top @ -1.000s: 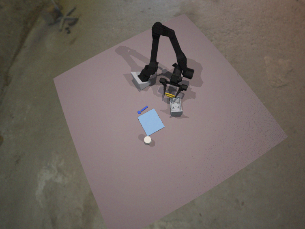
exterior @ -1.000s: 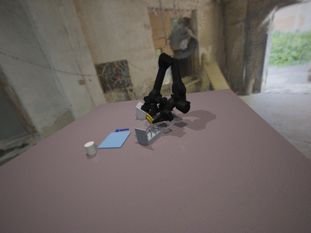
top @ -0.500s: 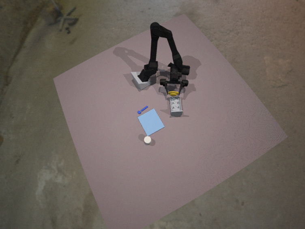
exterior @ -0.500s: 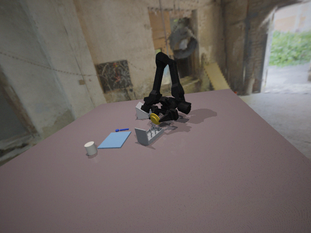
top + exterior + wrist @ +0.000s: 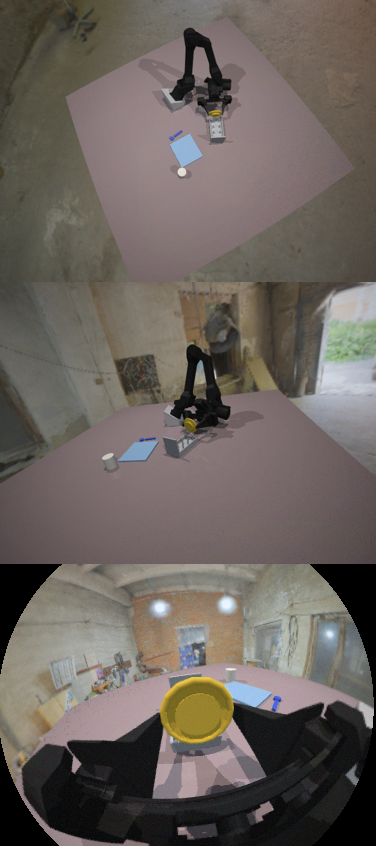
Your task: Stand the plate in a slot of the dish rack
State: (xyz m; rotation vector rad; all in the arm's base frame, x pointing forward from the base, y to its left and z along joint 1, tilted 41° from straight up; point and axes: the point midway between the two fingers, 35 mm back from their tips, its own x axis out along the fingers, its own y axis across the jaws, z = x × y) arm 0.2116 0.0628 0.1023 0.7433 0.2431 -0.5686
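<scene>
The grey dish rack lies 60 mm ahead of my gripper tip, 40 mm to the right of it and 50 mm below it. From my gripper tip the other things lie so: blue spoon (60 mm behind, 240 mm to the right, 70 mm below); yellow plate (10 mm behind); light blue mat (40 mm ahead, 240 mm to the right, 70 mm below).
</scene>
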